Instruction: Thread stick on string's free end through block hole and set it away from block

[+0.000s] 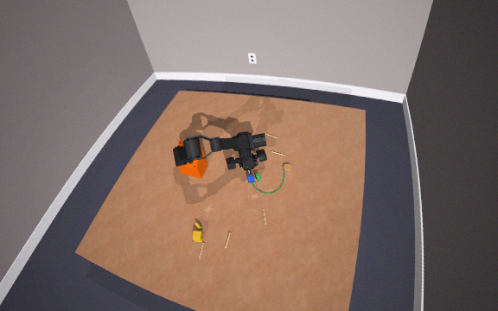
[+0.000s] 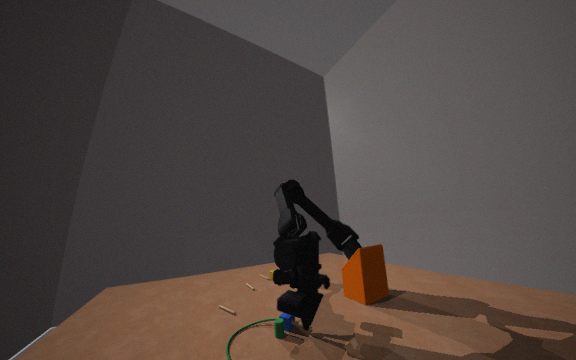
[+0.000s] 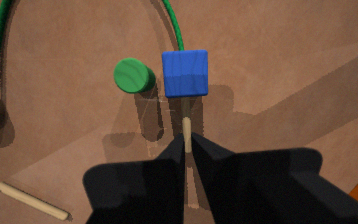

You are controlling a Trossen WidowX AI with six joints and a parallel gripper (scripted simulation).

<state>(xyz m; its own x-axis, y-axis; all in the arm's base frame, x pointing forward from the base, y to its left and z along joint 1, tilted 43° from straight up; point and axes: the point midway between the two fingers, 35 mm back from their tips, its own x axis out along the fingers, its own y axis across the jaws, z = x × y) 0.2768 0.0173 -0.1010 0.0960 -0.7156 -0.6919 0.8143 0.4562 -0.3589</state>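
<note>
My gripper tip is 3 cm short of the blue block, 4 cm to the left of it and 1 cm below it. Round my gripper tip: round wooden button (17 cm ahead, 8 cm to the left); then green cylinder (6 cm ahead, 2 cm to the right, 1 cm above); then thin stick (2 cm ahead, 3 cm to the right, 1 cm above).
</note>
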